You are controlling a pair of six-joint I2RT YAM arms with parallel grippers.
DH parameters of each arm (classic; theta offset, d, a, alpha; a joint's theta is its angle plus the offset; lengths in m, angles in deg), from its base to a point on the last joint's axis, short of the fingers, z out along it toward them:
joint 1: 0 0.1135 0.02 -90
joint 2: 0 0 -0.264 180
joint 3: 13.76 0 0.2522 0
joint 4: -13.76 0 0.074 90
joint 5: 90 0 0 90
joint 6: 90 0.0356 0 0
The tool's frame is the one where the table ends.
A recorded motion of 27 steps. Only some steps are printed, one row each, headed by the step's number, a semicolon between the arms.
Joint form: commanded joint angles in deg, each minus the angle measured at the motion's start. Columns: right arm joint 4, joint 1, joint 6, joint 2, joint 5, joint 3; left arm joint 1, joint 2, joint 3, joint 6, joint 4, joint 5.
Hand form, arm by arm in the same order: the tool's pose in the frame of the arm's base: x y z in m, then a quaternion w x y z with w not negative. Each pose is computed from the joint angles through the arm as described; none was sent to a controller.
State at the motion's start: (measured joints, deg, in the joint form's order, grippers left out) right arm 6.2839 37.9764 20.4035 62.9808 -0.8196 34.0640; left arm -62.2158 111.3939 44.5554 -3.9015 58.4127 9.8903
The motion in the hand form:
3: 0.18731 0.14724 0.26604 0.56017 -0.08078 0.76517 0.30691; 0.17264 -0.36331 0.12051 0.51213 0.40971 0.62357 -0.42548
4: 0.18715 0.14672 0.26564 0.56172 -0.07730 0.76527 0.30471; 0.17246 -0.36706 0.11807 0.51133 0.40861 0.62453 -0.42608
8: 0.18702 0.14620 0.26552 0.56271 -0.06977 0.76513 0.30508; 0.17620 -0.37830 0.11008 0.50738 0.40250 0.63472 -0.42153
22: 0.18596 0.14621 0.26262 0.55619 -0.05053 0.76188 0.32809; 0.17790 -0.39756 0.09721 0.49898 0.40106 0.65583 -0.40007
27: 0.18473 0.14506 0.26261 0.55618 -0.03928 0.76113 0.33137; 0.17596 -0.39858 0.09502 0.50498 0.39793 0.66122 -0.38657
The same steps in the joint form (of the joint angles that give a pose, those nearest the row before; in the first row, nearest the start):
3: 9.13 0.78 3.03 -3.94 4.77 -1.07; -1.56 8.71 5.88 -1.45 4.66 -0.70
4: 9.22 0.78 3.14 -4.04 5.26 -1.22; -1.84 9.62 6.70 -1.68 4.72 -1.01
8: 9.40 0.79 3.77 -4.15 5.83 -1.36; -2.16 12.43 9.77 -2.43 3.56 -2.23
22: 11.29 0.87 7.09 -4.18 5.27 -2.43; -3.30 16.28 14.88 -2.53 -0.69 -5.32
27: 11.38 0.94 8.27 -4.66 5.92 -2.75; -3.76 16.54 14.95 -2.02 -1.01 -7.44

